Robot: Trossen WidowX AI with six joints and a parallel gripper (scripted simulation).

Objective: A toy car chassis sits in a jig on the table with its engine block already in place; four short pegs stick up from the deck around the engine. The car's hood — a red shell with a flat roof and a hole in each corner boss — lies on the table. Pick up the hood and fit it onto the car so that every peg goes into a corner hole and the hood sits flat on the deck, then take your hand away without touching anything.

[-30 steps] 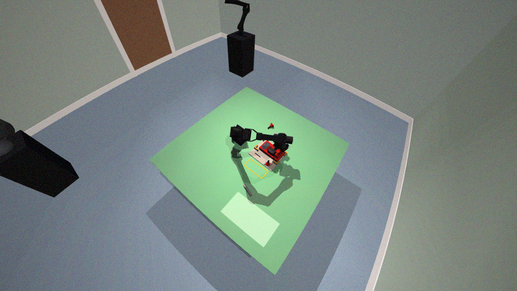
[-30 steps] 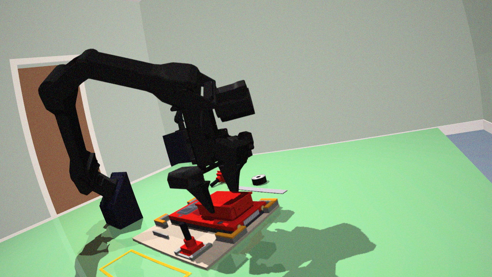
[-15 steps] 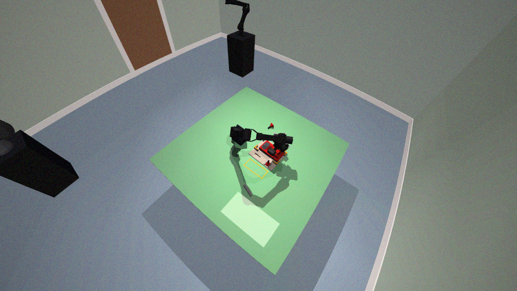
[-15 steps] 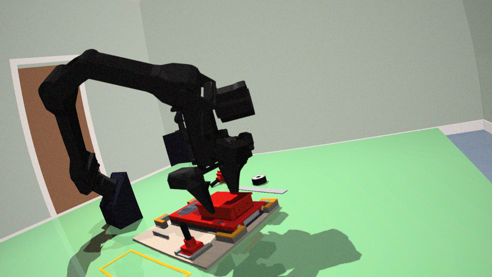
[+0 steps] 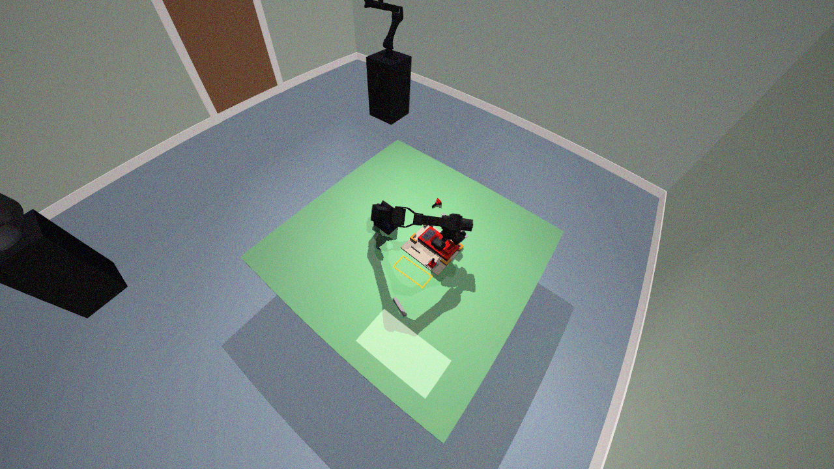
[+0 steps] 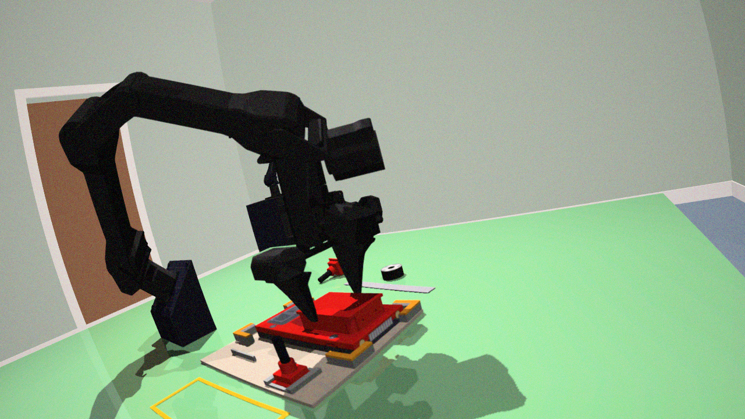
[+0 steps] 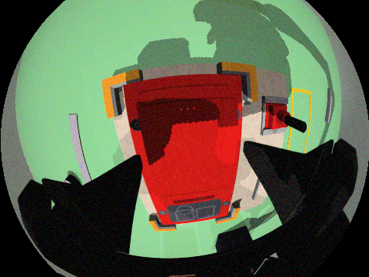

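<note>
Right now my gripper tip is right at the red hood. From my gripper tip the other things lie so: grey engine block: 1 cm to the left, 2 cm below; then grey strip: 4 cm behind, 17 cm to the left, 4 cm below; then jig: 4 cm behind, 2 cm to the right, 3 cm below.
</note>
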